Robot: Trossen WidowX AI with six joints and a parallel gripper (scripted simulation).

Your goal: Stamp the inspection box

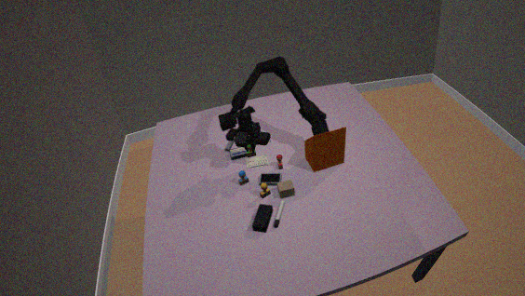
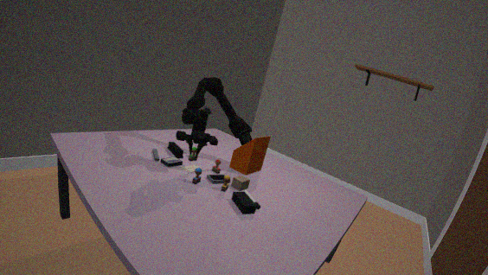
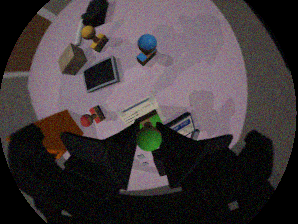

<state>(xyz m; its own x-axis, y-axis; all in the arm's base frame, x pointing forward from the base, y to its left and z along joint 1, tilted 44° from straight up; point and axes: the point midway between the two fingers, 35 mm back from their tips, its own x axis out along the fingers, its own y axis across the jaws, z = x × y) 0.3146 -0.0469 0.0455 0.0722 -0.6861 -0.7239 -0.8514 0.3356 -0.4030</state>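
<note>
Now: the pale card 2 cm behind my gripper tip, 1 cm to the right of it and 7 cm below it. Also, from my gripper tip: flat tin: 5 cm ahead, 9 cm to the right, 6 cm below; blue-knobbed stamp: 6 cm ahead, 11 cm to the left, 5 cm below; green-knobbed stamp: right at my gripper tip.
</note>
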